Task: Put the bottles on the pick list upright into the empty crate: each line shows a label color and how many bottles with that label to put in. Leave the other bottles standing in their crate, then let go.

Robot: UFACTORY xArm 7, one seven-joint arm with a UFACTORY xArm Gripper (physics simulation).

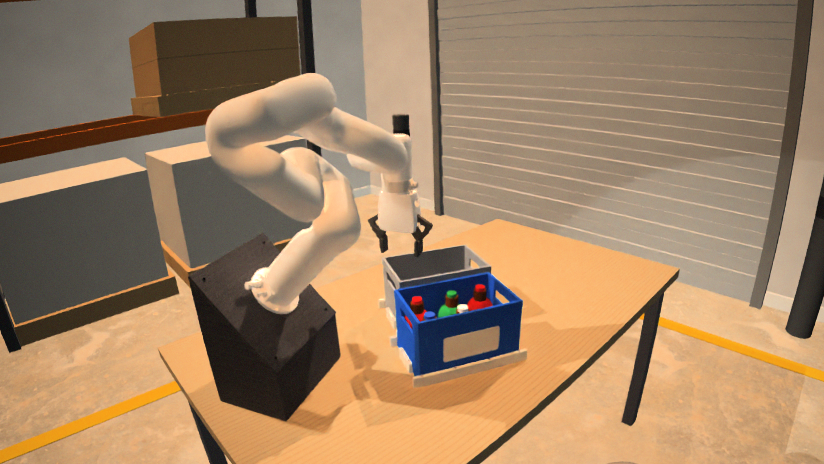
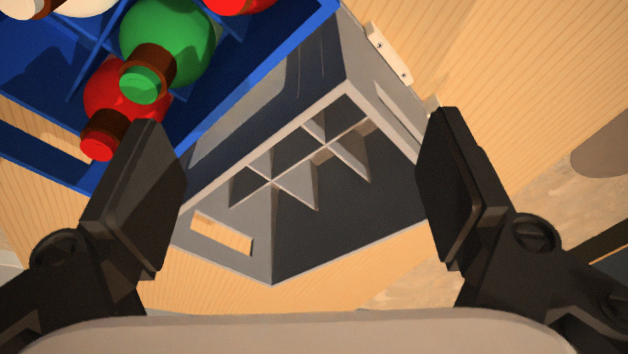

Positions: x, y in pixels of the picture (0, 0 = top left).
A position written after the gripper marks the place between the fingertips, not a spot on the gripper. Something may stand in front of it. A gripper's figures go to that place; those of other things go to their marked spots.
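Gripper (image 1: 401, 253) at 1.21 m from the lens; cream rail (image 1: 483, 365) at 1.23 m from the lens.
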